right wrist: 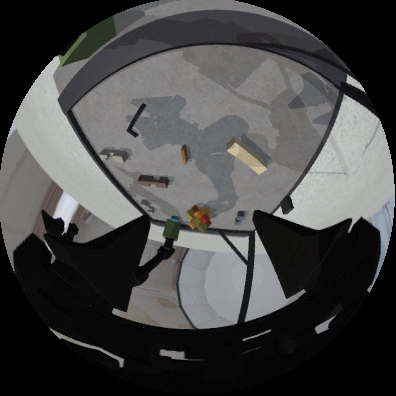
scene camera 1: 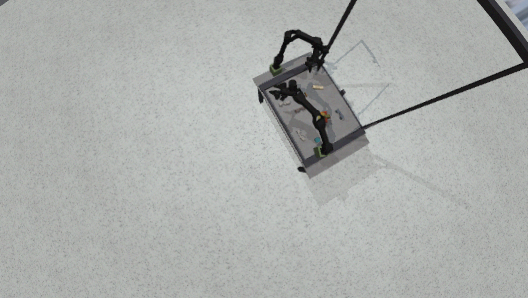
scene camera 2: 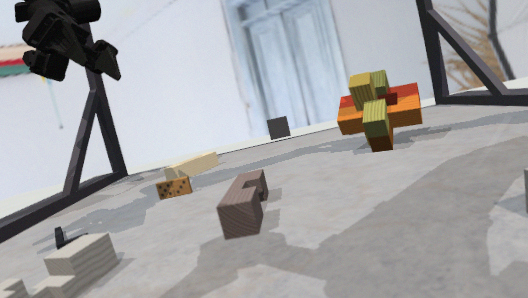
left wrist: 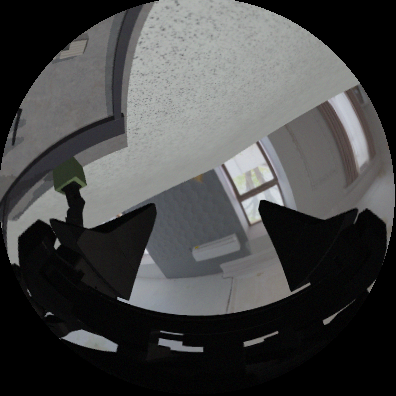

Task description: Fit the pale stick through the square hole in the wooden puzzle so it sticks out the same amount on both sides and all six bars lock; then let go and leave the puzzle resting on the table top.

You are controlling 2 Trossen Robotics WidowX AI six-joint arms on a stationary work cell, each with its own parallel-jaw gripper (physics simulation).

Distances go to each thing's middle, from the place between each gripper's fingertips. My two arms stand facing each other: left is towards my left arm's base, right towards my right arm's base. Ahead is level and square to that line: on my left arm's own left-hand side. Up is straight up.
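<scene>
Pale stick (scene camera 2: pixel 203 162): 300 mm below my left hand, 550 mm behind it, 50 mm to the left of it.
Relative to the stick, my right gripper is 200 mm above, 80 mm past and 80 mm to the right.
</scene>
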